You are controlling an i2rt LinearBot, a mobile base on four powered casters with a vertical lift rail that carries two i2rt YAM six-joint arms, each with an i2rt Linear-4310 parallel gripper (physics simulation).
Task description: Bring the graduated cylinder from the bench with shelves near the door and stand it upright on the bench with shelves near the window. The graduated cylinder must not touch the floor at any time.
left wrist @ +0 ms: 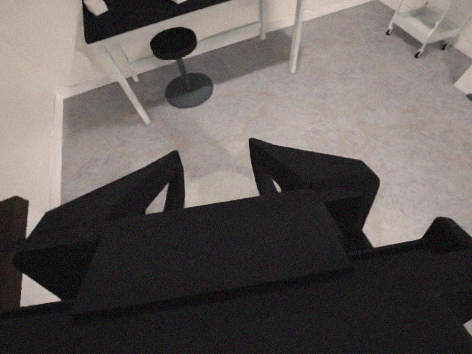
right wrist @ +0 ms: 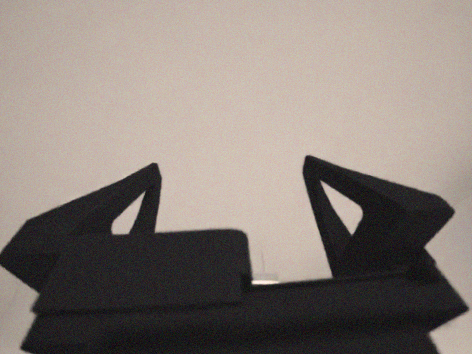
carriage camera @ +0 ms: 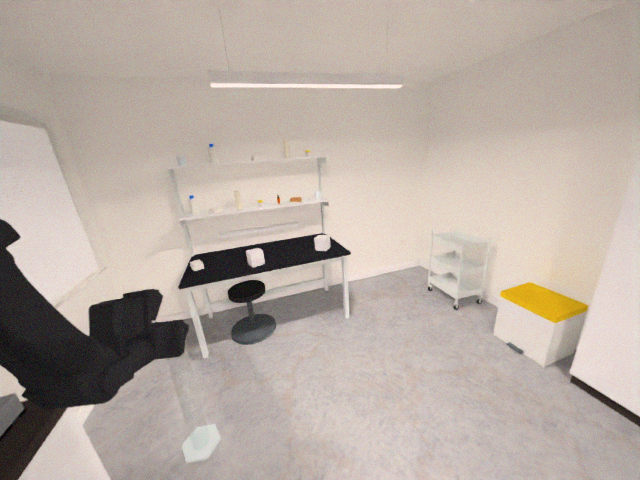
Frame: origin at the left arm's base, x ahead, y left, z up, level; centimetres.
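Seen in the pictures: left gripper, fingertip midpoint: (left wrist: 215,154) (carriage camera: 178,328); right gripper, fingertip midpoint: (right wrist: 232,167).
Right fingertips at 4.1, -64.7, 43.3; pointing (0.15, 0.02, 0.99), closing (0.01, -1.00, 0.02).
A point is followed by its place in that frame, as x, y, z.
A clear graduated cylinder (carriage camera: 191,395) @(39.5, 0.3, -9.8) with a pale hexagonal base (carriage camera: 200,443) @(38.7, 1.2, -25.1) hangs below my left gripper (carriage camera: 173,338) @(44.4, 1.8, 6.0) (left wrist: 215,150) @(44.4, 1.8, 6.0) in the carriage view, nearly upright and slightly tilted, its base over the floor. My left gripper is shut on it. In the left wrist view, part of the cylinder (left wrist: 220,189) @(42.2, 1.7, 5.7) shows faintly between the fingers. My right gripper (right wrist: 232,167) @(4.1, -64.7, 43.3) is open and empty. A black-topped bench (carriage camera: 284,256) @(220.9, -1.3, -47.2) with two shelves (carriage camera: 253,208) @(244.0, 26.8, -1.5) stands across the room against the wall; the frames do not tell whether it is the door or window one.
White blocks (carriage camera: 255,257) @(202.2, 22.0, -38.5) (carriage camera: 322,242) @(226.5, -39.8, -37.9) lie on that bench. A round black stool (carriage camera: 246,291) @(208.3, 37.6, -75.1) (left wrist: 173,43) @(208.9, 38.2, -75.1) stands at its front. A white wheeled cart (carriage camera: 458,271) @(217.5, -176.7, -78.6) and a white bin with a yellow lid (carriage camera: 542,300) @(157.1, -209.4, -78.4) stand at the right. Bottles line the shelves.
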